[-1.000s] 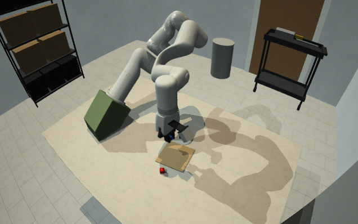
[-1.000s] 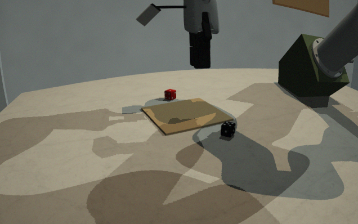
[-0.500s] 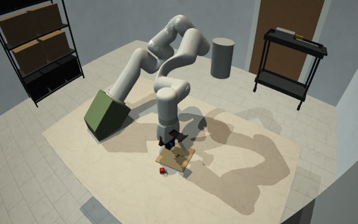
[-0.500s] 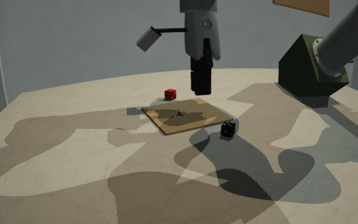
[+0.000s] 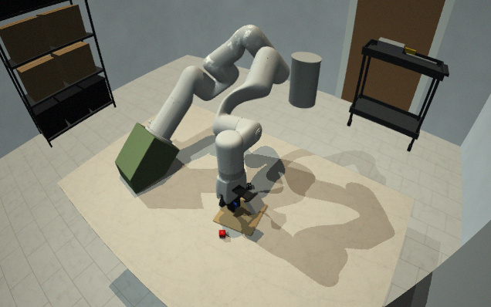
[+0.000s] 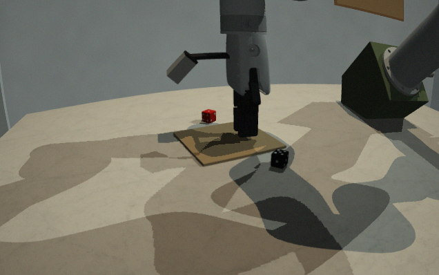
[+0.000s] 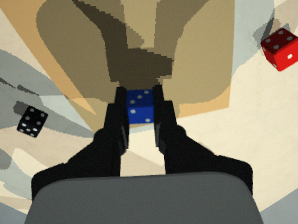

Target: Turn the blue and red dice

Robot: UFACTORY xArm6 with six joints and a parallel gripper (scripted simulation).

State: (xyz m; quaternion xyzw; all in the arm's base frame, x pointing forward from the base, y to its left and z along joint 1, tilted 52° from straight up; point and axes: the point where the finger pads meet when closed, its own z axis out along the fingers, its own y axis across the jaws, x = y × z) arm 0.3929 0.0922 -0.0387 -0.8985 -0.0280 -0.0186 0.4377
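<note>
Now: hand 10 mm above the blue die. From my hand the other things lie so: tan mat 30 mm ahead, 30 mm below; then red die 50 mm ahead, 100 mm to the right, 20 mm below; then black die 30 mm behind, 100 mm to the left, 20 mm below.
</note>
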